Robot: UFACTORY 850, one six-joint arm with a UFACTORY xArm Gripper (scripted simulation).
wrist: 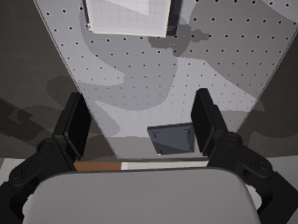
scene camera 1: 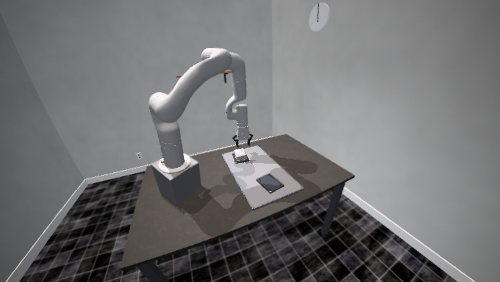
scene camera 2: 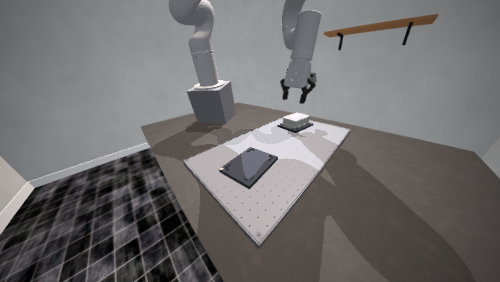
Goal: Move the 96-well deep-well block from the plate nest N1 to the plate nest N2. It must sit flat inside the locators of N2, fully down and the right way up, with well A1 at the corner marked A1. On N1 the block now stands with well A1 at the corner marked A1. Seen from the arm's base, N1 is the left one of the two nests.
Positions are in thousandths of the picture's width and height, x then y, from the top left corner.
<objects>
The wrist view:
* gripper: 471,462
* nest: 579,623
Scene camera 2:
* gripper: 585,360
</objects>
